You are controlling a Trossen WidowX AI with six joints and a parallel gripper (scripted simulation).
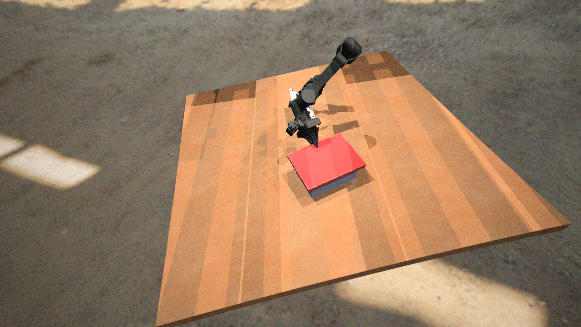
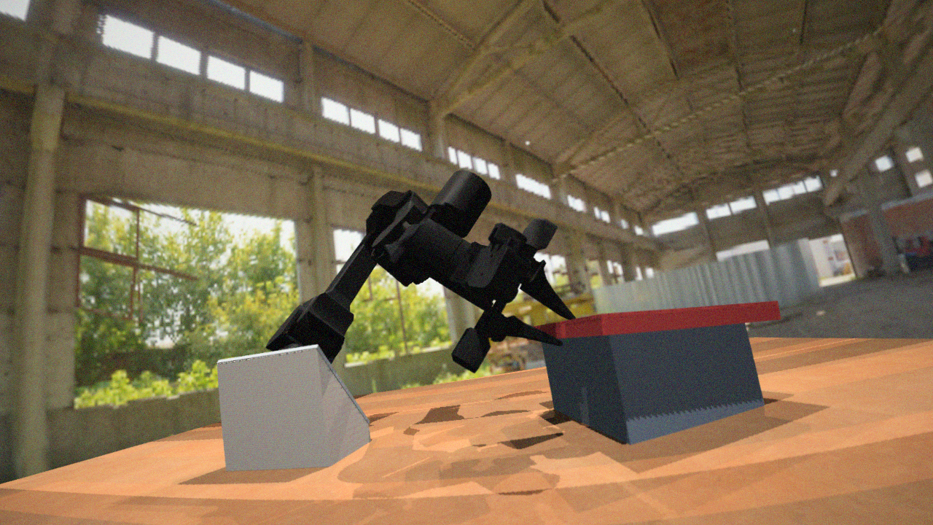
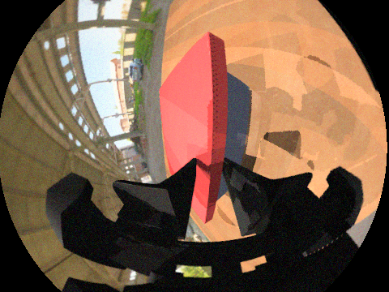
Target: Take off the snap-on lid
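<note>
My gripper tip is now 70 mm short of the red lid and 20 mm to the right of it. The rest, counted from my gripper tip: storage box: 70 mm ahead, 20 mm to the left, 50 mm below.
</note>
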